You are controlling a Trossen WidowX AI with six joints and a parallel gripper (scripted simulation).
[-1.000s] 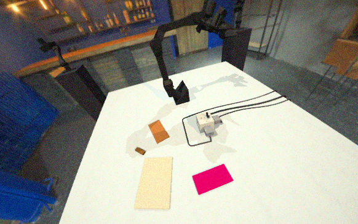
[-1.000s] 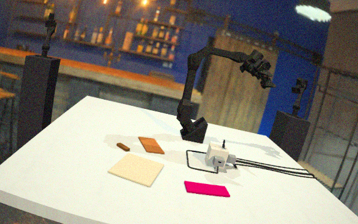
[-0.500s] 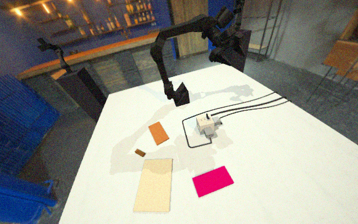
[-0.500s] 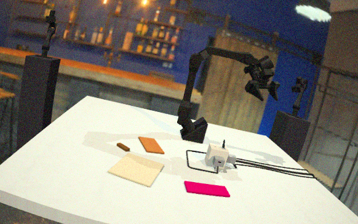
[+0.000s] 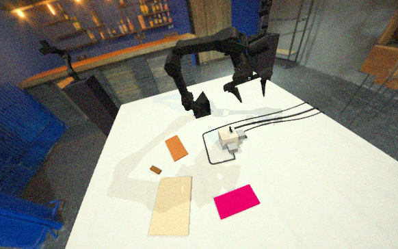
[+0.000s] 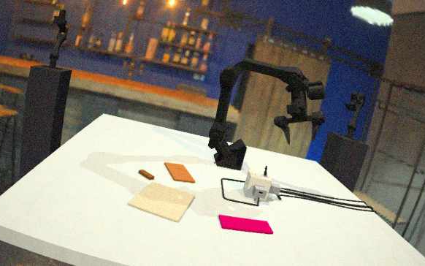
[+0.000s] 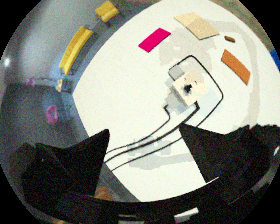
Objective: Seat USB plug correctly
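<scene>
Now: gripper tip 10 mm short of the USB plug, 100 mm to the left of it and 120 mm above it. From my gripper tip the other things lie so: brown block 30 mm ahead, 500 mm to the right, 210 mm below; then magenta card 270 mm ahead, 200 mm to the right, 210 mm below; then orange card 70 mm behind, 380 mm to the right, 210 mm below.
</scene>
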